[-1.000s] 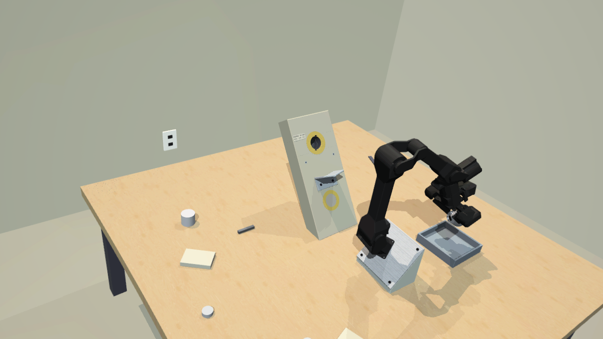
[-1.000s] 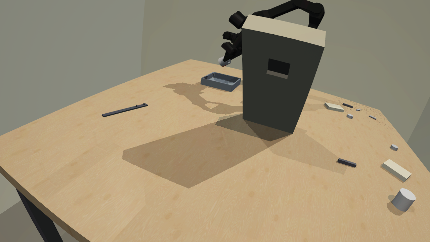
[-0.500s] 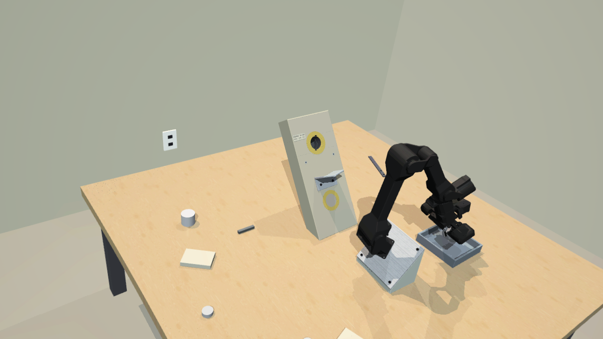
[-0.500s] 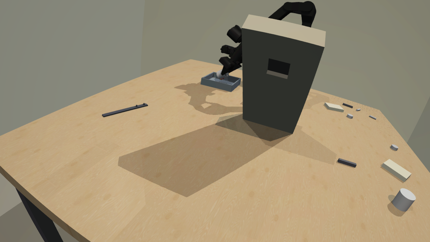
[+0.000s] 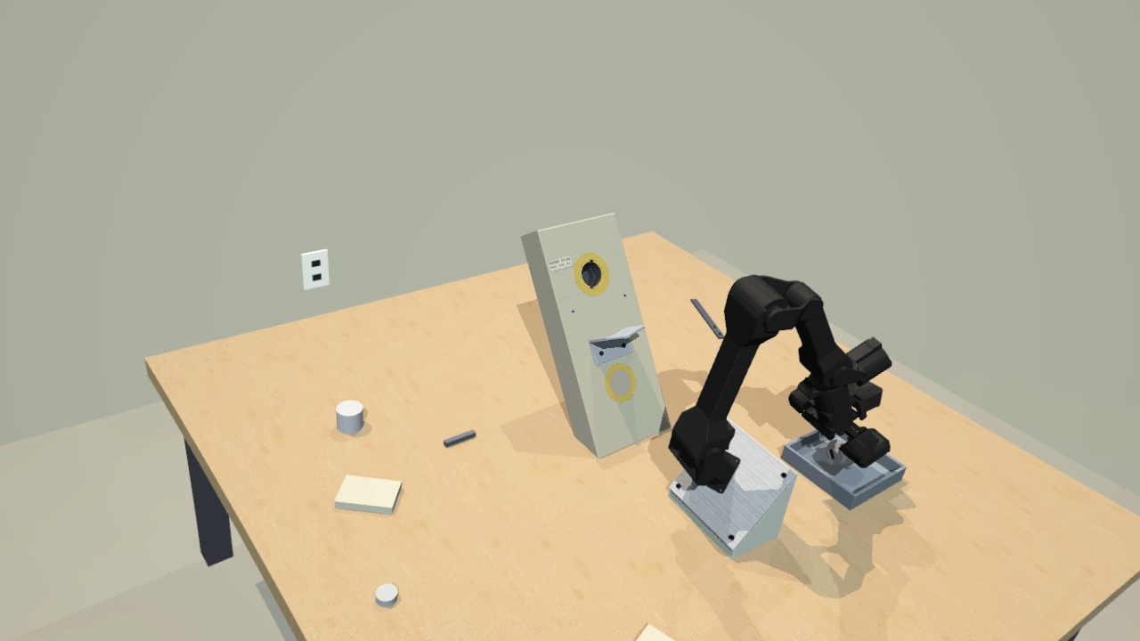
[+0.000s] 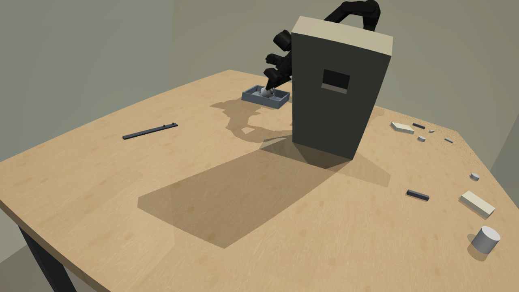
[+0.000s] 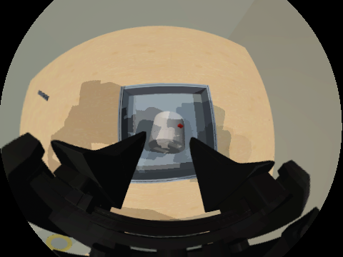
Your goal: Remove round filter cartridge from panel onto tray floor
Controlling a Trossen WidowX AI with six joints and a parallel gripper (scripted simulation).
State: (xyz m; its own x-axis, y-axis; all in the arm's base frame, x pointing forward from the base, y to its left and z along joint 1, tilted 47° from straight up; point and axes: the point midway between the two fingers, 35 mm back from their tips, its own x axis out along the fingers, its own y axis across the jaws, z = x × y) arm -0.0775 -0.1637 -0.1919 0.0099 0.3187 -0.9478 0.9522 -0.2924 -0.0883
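Now: the round grey filter cartridge 10 mm below my gripper tip. The rest, counted from my gripper tip: grey tray 10 mm to the right, 40 mm below; then grey service panel 420 mm ahead, 240 mm to the left, 130 mm above.
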